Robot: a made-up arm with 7 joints. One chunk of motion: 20 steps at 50 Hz.
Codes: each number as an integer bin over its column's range. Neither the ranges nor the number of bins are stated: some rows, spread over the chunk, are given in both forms.
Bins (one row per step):
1: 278 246 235 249 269 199
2: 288 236 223 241 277 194
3: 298 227 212 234 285 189
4: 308 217 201 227 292 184
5: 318 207 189 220 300 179
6: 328 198 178 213 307 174
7: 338 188 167 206 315 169
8: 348 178 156 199 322 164
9: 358 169 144 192 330 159
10: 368 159 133 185 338 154
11: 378 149 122 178 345 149
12: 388 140 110 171 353 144
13: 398 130 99 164 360 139
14: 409 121 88 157 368 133
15: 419 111 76 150 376 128
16: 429 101 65 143 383 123
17: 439 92 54 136 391 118
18: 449 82 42 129 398 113
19: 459 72 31 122 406 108
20: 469 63 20 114 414 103
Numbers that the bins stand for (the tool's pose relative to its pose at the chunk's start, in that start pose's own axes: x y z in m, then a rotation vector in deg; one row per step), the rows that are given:
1: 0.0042 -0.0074 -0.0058 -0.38 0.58 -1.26
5: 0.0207 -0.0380 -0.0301 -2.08 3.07 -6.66
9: 0.0371 -0.0677 -0.0539 -3.73 5.48 -12.06
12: 0.0495 -0.0904 -0.0719 -4.96 7.32 -16.11
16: 0.0663 -0.1209 -0.0957 -6.60 9.73 -21.78
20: 0.0827 -0.1507 -0.1194 -8.31 12.22 -27.18
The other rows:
2: 0.0084 -0.0153 -0.0122 -0.85 1.23 -2.61
3: 0.0125 -0.0223 -0.0180 -1.26 1.87 -3.96
4: 0.0166 -0.0301 -0.0238 -1.67 2.43 -5.31
6: 0.0248 -0.0450 -0.0359 -2.50 3.63 -8.01
7: 0.0289 -0.0528 -0.0418 -2.91 4.27 -9.36
8: 0.0330 -0.0607 -0.0476 -3.32 4.84 -10.71
10: 0.0412 -0.0755 -0.0597 -4.14 6.12 -13.41
11: 0.0453 -0.0834 -0.0655 -4.55 6.68 -14.76
13: 0.0536 -0.0982 -0.0777 -5.37 7.88 -17.46
14: 0.0581 -0.1053 -0.0835 -5.78 8.53 -19.08
15: 0.0622 -0.1131 -0.0898 -6.19 9.17 -20.43
17: 0.0704 -0.1280 -0.1015 -7.02 10.37 -23.13
18: 0.0745 -0.1358 -0.1078 -7.43 10.93 -24.48
19: 0.0786 -0.1436 -0.1136 -7.84 11.58 -25.83

